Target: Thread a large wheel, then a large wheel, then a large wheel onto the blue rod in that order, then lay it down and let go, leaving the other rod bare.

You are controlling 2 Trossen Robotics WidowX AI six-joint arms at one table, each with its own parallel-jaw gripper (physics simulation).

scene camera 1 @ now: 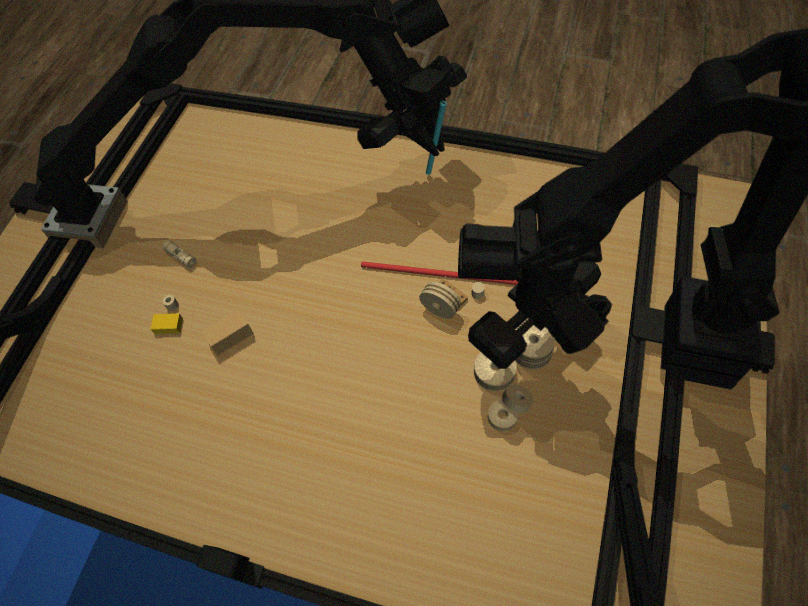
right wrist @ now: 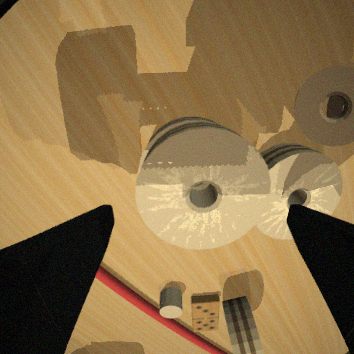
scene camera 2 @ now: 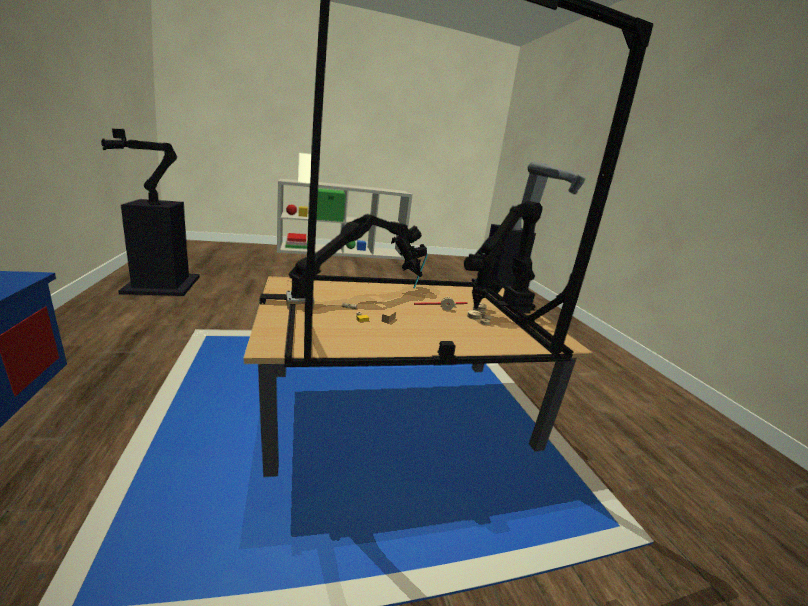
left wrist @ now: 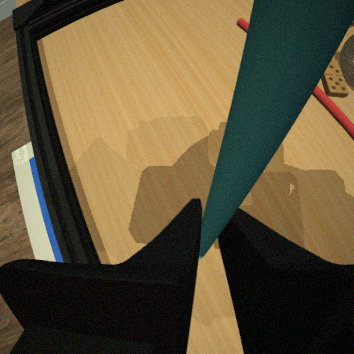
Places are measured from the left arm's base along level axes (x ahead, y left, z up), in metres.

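Where they show: left gripper, fingertip midpoint: (scene camera 1: pixel 439 153) (scene camera 2: pixel 421 276) (left wrist: pixel 207 206); right gripper, fingertip midpoint: (scene camera 1: pixel 525 335) (right wrist: pixel 201 213) (scene camera 2: pixel 476 305); left arm's base, link origin: (scene camera 1: pixel 79 207) (scene camera 2: pixel 299 295); right arm's base, link origin: (scene camera 1: pixel 720 315) (scene camera 2: pixel 520 289).
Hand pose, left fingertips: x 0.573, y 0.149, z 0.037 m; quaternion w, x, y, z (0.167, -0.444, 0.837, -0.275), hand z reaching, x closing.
Note:
Each offset is from my left fingertips to the top centre of the thing.
My left gripper (scene camera 1: pixel 435 144) (left wrist: pixel 207 206) is shut on the bare blue rod @[dx -0.007, dy +0.004, dz +0.111 m] (scene camera 1: pixel 439 117) (scene camera 2: pixel 424 262) (left wrist: pixel 265 90), held steeply tilted above the table's back. My right gripper (scene camera 1: pixel 538 331) (right wrist: pixel 201 213) is open above a large wheel @[dx +0.168, dy -0.280, dz -0.033 m] (scene camera 1: pixel 543 352) (right wrist: pixel 200 225) that lies flat, apparently stacked on another; the arm partly hides it in scene camera 1. A second large wheel @[dx +0.123, dy -0.318, dz -0.054 m] (scene camera 1: pixel 494 374) (scene camera 2: pixel 473 315) (right wrist: pixel 277 220) lies flat beside it. Another large wheel @[dx +0.036, dy -0.233, dz -0.018 m] (scene camera 1: pixel 440 300) (scene camera 2: pixel 447 304) (right wrist: pixel 242 322) stands on edge. The bare red rod @[dx +0.039, dy -0.173, dz -0.065 m] (scene camera 1: pixel 404 268) (scene camera 2: pixel 427 303) (left wrist: pixel 332 107) (right wrist: pixel 130 292) lies behind it.
Two smaller wheels @[dx +0.140, dy -0.380, dz -0.061 m] (scene camera 1: pixel 502 414) @[dx +0.156, dy -0.358, dz -0.043 m] (scene camera 1: pixel 517 398) lie near the large ones. A domino @[dx +0.046, dy -0.206, dz -0.066 m] (scene camera 1: pixel 462 298) (left wrist: pixel 336 85) (right wrist: pixel 205 320) and a small cylinder @[dx +0.085, dy -0.197, dz -0.057 m] (scene camera 1: pixel 478 291) (right wrist: pixel 171 302) lie near the red rod. A yellow block @[dx -0.357, dy -0.318, dz -0.059 m] (scene camera 1: pixel 166 322), a brown block @[dx -0.256, dy -0.321, dz -0.044 m] (scene camera 1: pixel 233 340) and pale pieces @[dx -0.383, dy -0.197, dz -0.056 m] (scene camera 1: pixel 179 254) @[dx -0.364, dy -0.284, dz -0.057 m] (scene camera 1: pixel 169 302) lie left.

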